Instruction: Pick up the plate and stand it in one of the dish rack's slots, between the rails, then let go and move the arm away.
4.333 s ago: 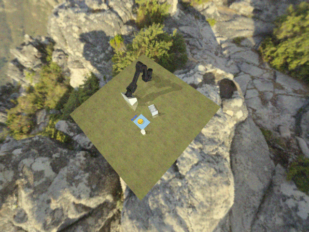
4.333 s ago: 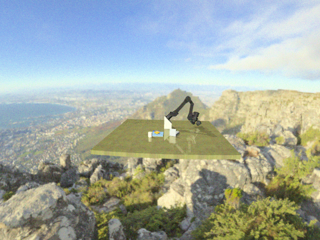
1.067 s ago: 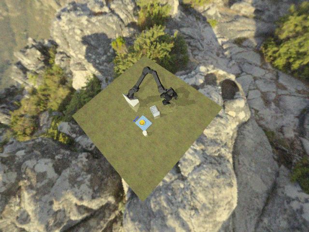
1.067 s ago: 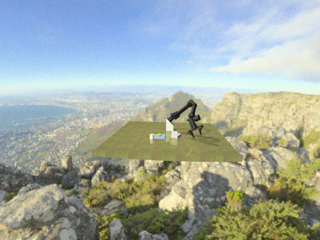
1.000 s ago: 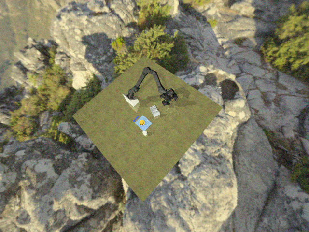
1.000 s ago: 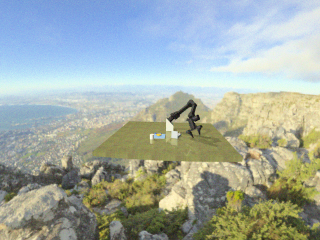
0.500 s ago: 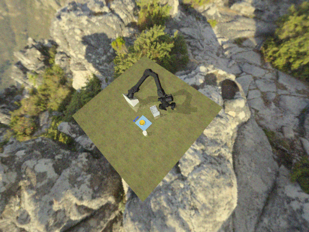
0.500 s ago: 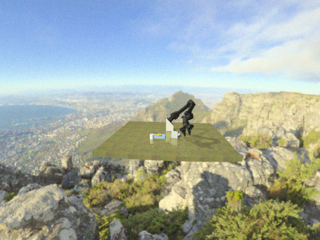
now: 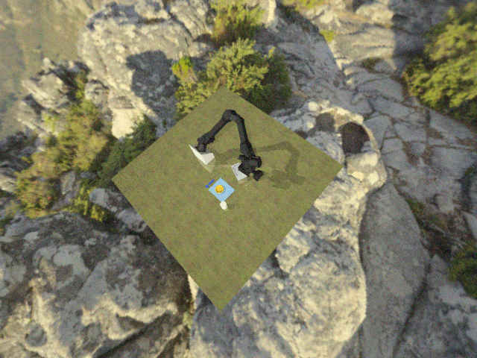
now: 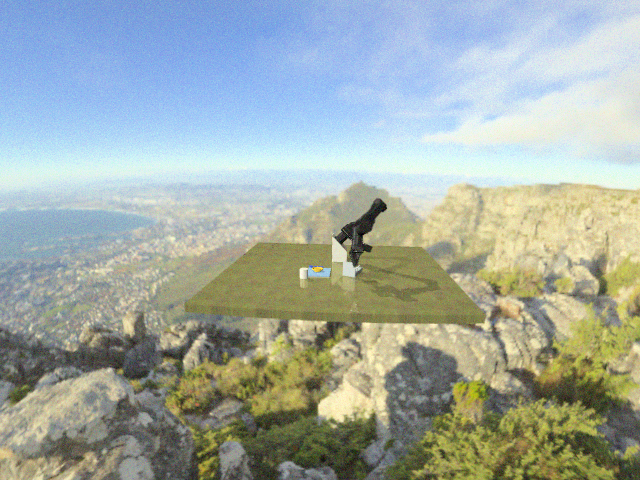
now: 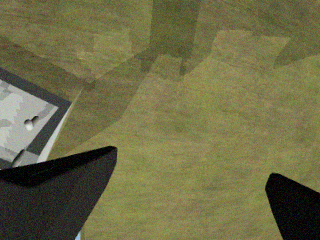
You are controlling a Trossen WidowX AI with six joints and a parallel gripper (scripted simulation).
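The yellow plate is 22 cm to the right of my gripper tip, 12 cm behind it and 7 cm below it. Also, from my gripper tip: light blue mat 21 cm to the right, 11 cm behind, 8 cm below; then grey dish rack 14 cm behind, 6 cm below, 2 cm to the right; then white cup 27 cm to the right, 6 cm below.
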